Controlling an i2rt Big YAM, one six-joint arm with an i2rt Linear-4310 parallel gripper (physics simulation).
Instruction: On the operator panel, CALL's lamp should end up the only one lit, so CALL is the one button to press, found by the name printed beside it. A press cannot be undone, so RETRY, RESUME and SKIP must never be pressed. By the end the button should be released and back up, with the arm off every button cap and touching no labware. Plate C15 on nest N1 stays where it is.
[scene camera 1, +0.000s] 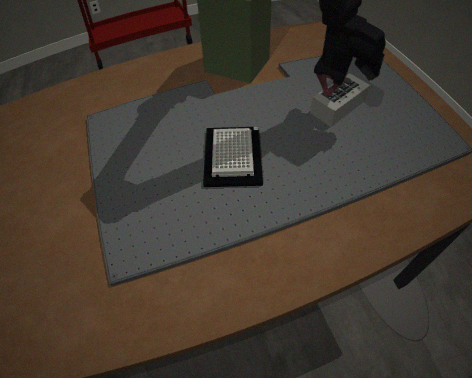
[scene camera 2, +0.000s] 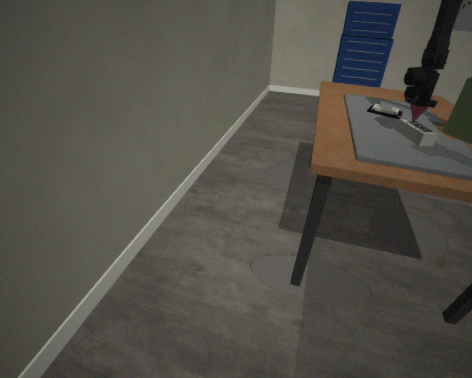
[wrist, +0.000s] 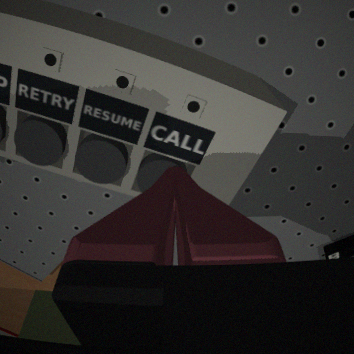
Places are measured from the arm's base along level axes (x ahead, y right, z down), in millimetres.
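Pixels of known places: gripper, fingertip midpoint: (scene camera 1: 327, 94) (scene camera 2: 413, 121) (wrist: 174, 177).
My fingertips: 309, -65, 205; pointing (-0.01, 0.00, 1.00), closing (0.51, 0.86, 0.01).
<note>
For each thing: its top centre in the pictures, then the offset to it from my fingertips, as dx, dy, dz. Level surfaces: height alone.
- pale operator panel, middle of its top: (wrist: 74, 118) (scene camera 1: 343, 89) (scene camera 2: 418, 125) +5, -52, +0
- CALL cap, middle of its top: (wrist: 161, 181) -5, -4, +0
- RESUME cap, middle of its top: (wrist: 99, 162) -10, -34, +0
- RETRY cap, middle of its top: (wrist: 37, 143) -15, -64, +0
- CALL lamp, middle of its top: (wrist: 193, 106) +33, -11, +2
- RESUME lamp, middle of its top: (wrist: 121, 81) +28, -41, +2
- RETRY lamp, middle of its top: (wrist: 49, 59) +23, -70, +2
- White plate C15, middle of its top: (scene camera 1: 232, 148) (scene camera 2: 386, 107) +6, +276, +29
- black nest N1, middle of its top: (scene camera 1: 232, 150) (scene camera 2: 385, 108) +6, +276, +34
- perforated board, its level: dz +55
- wooden table, its level: dz +68
The pale operator panel (scene camera 1: 325, 113) (scene camera 2: 427, 140) (wrist: 240, 130) stands on the grey board. In the wrist view the CALL cap (wrist: 154, 171) is partly hidden by the fingertips; contact or depth cannot be told. The RESUME cap (wrist: 101, 158) and RETRY cap (wrist: 40, 141) are uncovered, and SKIP is mostly cut off. The CALL lamp (wrist: 193, 106), RESUME lamp (wrist: 122, 82) and RETRY lamp (wrist: 50, 59) look dark. My gripper (scene camera 1: 327, 94) (scene camera 2: 414, 120) (wrist: 174, 177) is shut and empty, its red tips over CALL. White plate C15 (scene camera 1: 232, 150) (scene camera 2: 387, 108) sits on black nest N1 (scene camera 1: 233, 182).
The perforated board (scene camera 1: 170, 235) (scene camera 2: 370, 145) lies on the wooden table (scene camera 1: 200, 305) (scene camera 2: 332, 135). A green block (scene camera 1: 227, 40) (scene camera 2: 462, 112) stands at the board's back edge. A red cart (scene camera 1: 140, 29) and a blue cabinet (scene camera 2: 364, 57) stand beyond the table.
</note>
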